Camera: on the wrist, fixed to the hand. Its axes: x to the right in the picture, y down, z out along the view.
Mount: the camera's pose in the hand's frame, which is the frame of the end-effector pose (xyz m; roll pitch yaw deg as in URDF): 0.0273 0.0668 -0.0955 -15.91 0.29 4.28
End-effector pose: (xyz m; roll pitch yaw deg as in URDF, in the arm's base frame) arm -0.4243 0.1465 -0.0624 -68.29 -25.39 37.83
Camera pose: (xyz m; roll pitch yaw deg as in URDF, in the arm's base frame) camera -0.3326 0.1367 -0.1387 -84.77 -21.30 39.24
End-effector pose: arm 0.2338 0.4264 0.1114 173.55 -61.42 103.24
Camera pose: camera 0.3056 0.3643 0.1844 165.54 -61.90 94.25
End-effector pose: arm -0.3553 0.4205 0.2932 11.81 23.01 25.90
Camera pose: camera -0.3979 0.4943 0.2091 -2.34 22.35 30.49
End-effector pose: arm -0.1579 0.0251 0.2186 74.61 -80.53 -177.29
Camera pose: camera -0.1187 -0.0830 0.2520 44.15 -84.40 -162.64
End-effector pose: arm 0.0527 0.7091 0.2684 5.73 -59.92 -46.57
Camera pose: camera 0.1699 0.6959 0.2477 -17.58 -59.78 -38.03
